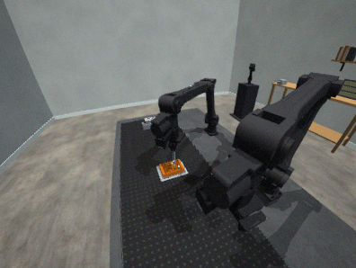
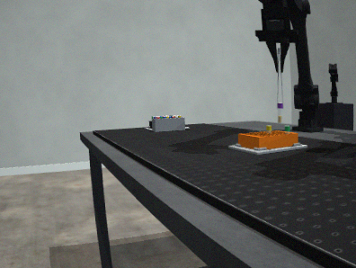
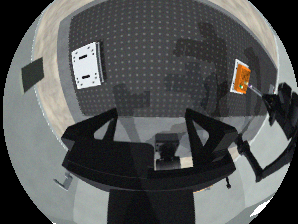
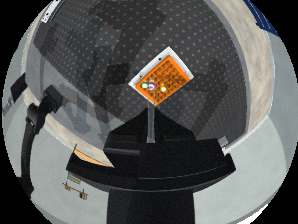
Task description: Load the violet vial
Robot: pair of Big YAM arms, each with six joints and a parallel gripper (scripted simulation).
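Now: right hand 17 cm above the orange tube carrier, 4 cm to the left of it and 1 cm short of it.
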